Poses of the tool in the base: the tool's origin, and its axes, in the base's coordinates. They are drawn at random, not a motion.
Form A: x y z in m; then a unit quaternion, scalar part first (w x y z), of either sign.
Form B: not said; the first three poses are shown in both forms.
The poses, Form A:
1: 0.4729 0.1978 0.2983 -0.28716 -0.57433 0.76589 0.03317
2: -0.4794 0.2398 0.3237 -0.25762 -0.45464 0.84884 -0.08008
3: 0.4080 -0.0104 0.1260 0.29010 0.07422 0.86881 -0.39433
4: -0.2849 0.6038 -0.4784 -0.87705 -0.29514 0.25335 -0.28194
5: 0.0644 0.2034 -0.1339 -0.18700 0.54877 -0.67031 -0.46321
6: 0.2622 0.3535 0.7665 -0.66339 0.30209 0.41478 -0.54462
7: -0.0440 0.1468 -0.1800 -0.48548 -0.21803 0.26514 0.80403
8: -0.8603 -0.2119 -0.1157 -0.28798 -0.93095 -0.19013 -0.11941
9: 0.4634 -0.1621 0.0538 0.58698 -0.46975 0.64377 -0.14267
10: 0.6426 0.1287 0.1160 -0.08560 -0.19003 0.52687 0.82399
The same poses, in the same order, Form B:
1: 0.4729 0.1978 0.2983 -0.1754 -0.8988 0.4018 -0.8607 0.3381 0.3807
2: -0.4794 0.2398 0.3237 -0.4539 -0.7306 0.5102 -0.8131 0.5738 0.0983
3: 0.4080 -0.0104 0.1260 -0.8207 -0.0998 -0.5626 0.3578 0.6780 -0.6421
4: -0.2849 0.6038 -0.4784 0.7126 0.3450 0.6108 -0.6441 0.6668 0.3748
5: 0.0644 0.2034 -0.1339 -0.3278 -0.5625 -0.7591 -0.9089 -0.0314 0.4158
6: 0.2622 0.3535 0.7665 0.0627 0.9732 0.2213 -0.4720 0.2243 -0.8526
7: -0.0440 0.1468 -0.1800 -0.4335 -0.8963 -0.0932 0.6651 -0.3880 0.6381
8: -0.8603 -0.2119 -0.1157 0.8992 0.4228 0.1128 0.2852 -0.7618 0.5816
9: 0.4634 -0.1621 0.0538 0.1304 -0.7723 -0.6217 -0.4373 0.5180 -0.7352
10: 0.6426 0.1287 0.1160 -0.9131 -0.3413 -0.2230 -0.0592 -0.4302 0.9008
